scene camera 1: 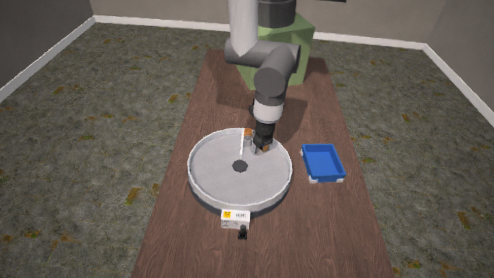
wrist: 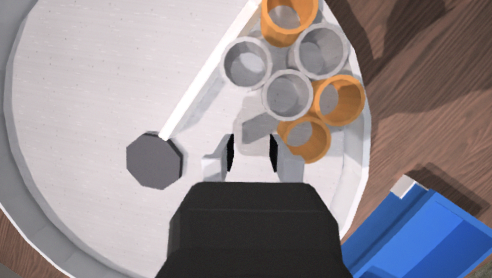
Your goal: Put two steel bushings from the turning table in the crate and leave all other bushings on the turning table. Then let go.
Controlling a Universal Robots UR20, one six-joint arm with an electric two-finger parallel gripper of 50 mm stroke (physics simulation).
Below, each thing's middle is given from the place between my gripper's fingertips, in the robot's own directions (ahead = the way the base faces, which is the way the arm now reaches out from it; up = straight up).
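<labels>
There is the blue crate (scene camera 1: pixel 322 163), 20 mm ahead of my hand and 290 mm to the left of it, and it is 50 mm below my hand.
</labels>
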